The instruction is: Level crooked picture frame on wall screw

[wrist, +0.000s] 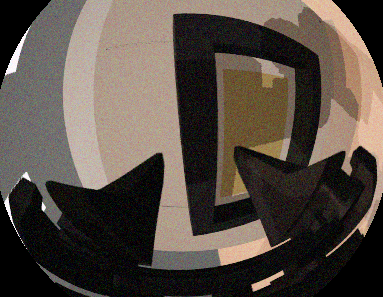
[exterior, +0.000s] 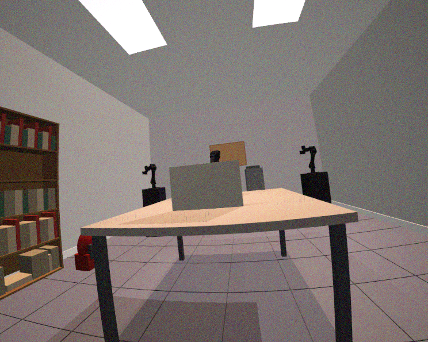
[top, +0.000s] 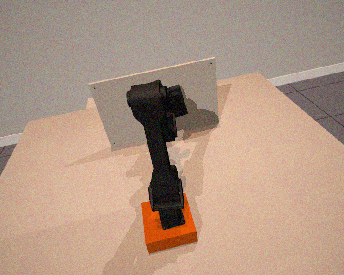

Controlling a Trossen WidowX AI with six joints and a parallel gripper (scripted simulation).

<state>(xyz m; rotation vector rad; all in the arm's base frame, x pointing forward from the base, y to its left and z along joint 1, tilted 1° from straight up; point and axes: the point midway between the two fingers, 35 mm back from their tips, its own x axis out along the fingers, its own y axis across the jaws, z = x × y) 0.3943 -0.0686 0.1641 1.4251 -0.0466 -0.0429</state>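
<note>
Now: the picture frame 5 cm below my gripper tip and 1 cm to the right of it. The rest, counted from my gripper tip: wall board 6 cm below, 2 cm ahead.
</note>
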